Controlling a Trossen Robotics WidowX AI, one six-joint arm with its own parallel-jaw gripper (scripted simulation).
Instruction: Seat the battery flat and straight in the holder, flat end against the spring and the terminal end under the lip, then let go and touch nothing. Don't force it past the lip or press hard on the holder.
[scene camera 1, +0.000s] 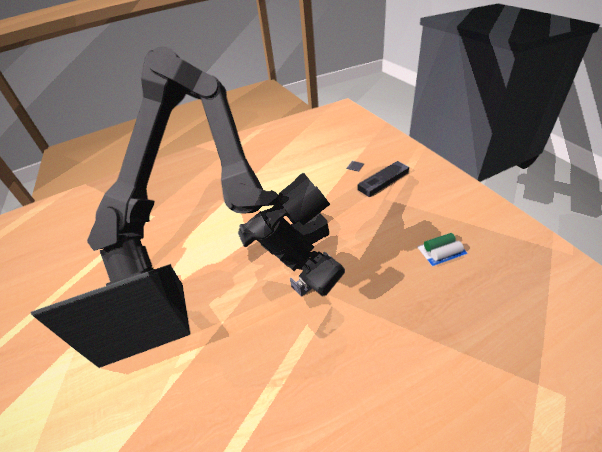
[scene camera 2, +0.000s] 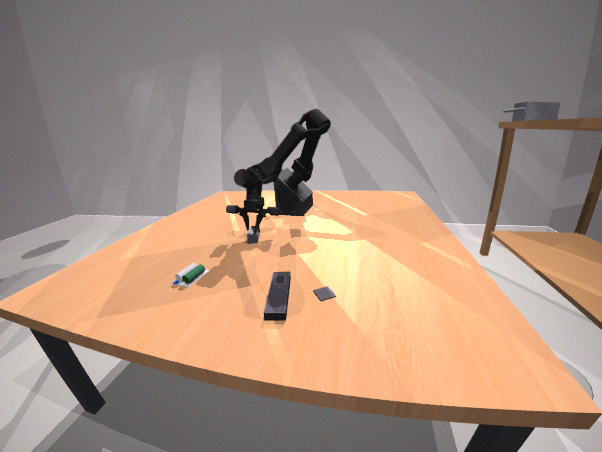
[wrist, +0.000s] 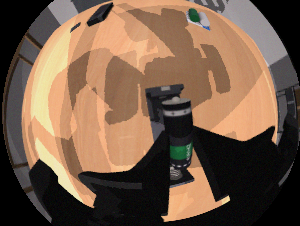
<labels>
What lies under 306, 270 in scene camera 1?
My gripper.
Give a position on a black remote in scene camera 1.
377, 181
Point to a blue-white card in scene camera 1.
443, 248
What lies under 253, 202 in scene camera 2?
My gripper.
</labels>
